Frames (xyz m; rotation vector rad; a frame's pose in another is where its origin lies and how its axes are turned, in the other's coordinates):
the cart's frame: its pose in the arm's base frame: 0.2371 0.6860 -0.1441 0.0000 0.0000 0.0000
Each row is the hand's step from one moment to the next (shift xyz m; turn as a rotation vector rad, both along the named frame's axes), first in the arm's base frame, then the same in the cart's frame.
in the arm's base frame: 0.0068 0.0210 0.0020 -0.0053 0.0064 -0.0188
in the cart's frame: 0.0068 0.0210 0.0020 -0.0053 0.0064 -0.0188
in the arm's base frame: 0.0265 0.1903 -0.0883 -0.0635 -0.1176 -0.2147
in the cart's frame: 0.0265 0.1903 -0.0883 -0.0635 -0.1176 -0.2147
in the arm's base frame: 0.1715 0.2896 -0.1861 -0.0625 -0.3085 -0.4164
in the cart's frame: 0.1715 0.2896 -0.1861 -0.0625 -0.3085 -0.4164
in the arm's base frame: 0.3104 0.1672 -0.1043 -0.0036 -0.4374 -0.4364
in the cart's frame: 0.3104 0.1672 -0.1043 -0.0036 -0.4374 -0.4364
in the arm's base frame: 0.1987 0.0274 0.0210 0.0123 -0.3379 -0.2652
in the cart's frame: 0.1987 0.0274 0.0210 0.0123 -0.3379 -0.2652
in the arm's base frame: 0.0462 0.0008 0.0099 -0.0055 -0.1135 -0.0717
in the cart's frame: 0.0462 0.0008 0.0099 -0.0055 -0.1135 -0.0717
